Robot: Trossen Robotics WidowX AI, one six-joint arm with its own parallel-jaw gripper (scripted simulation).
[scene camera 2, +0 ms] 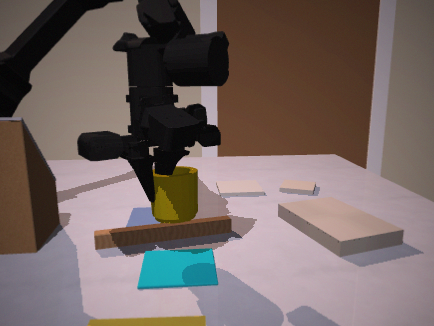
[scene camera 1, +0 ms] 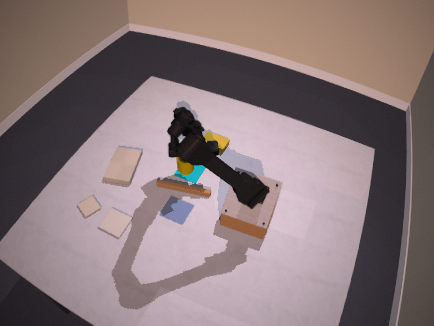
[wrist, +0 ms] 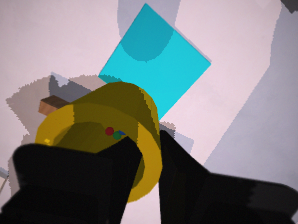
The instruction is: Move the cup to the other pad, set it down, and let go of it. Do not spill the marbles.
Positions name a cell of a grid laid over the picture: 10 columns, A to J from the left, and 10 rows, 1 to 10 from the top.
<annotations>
A beige slab shows in scene camera 2 (H8) and in scene camera 1 (C6); in the wrist view it is out of frame.
</annotations>
